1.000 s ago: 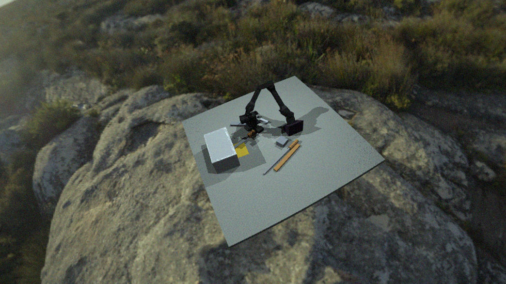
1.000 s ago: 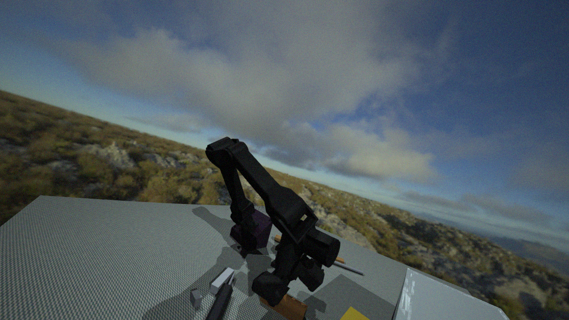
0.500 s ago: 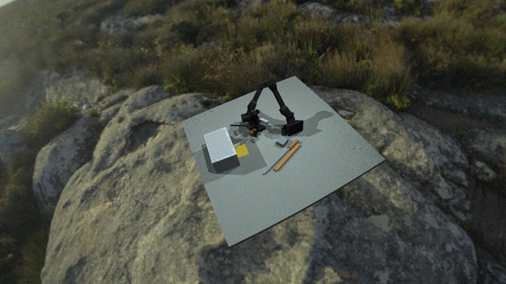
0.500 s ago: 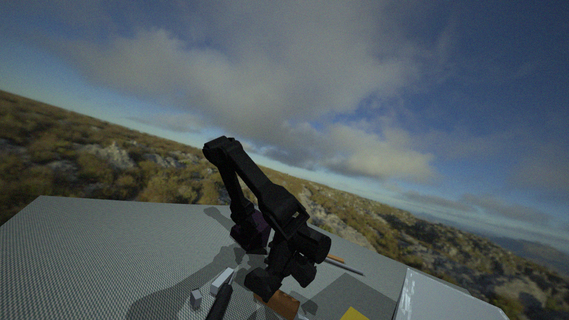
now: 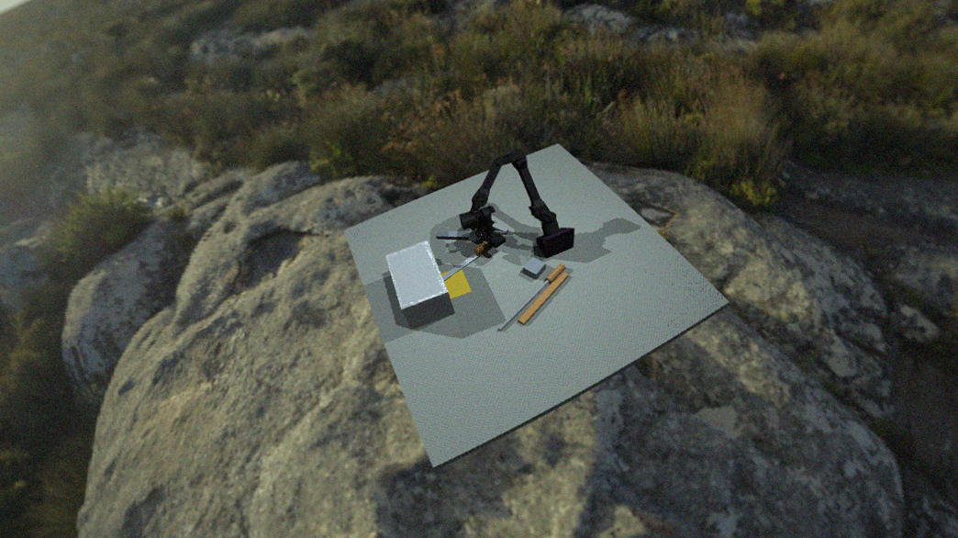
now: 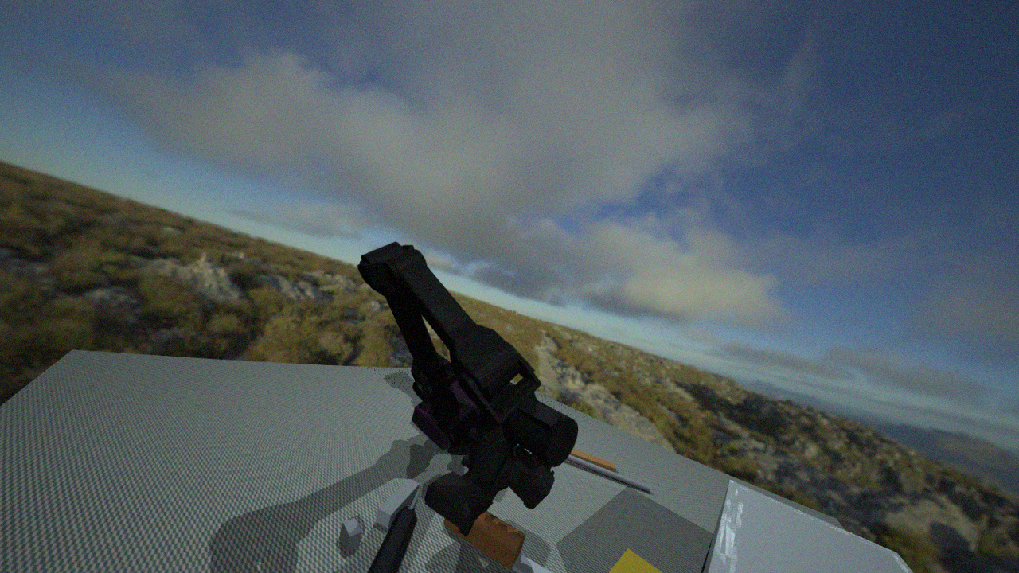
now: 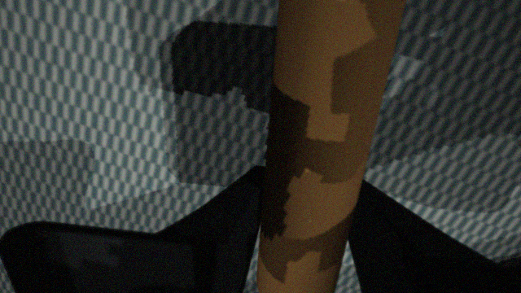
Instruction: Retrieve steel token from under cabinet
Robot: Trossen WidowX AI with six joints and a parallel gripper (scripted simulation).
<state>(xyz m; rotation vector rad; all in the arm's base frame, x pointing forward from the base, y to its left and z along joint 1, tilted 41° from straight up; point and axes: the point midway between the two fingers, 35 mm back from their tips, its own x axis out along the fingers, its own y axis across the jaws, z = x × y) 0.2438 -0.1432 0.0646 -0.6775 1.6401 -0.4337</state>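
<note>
Right now the grey bar is 90 mm behind my gripper tip and 60 mm to the right of it. Also, from my gripper tip: grey block 240 mm to the left, 90 mm behind, 10 mm above; then small grey cube 140 mm to the right, 70 mm behind; then wooden stick 380 mm to the left, 40 mm behind.
</note>
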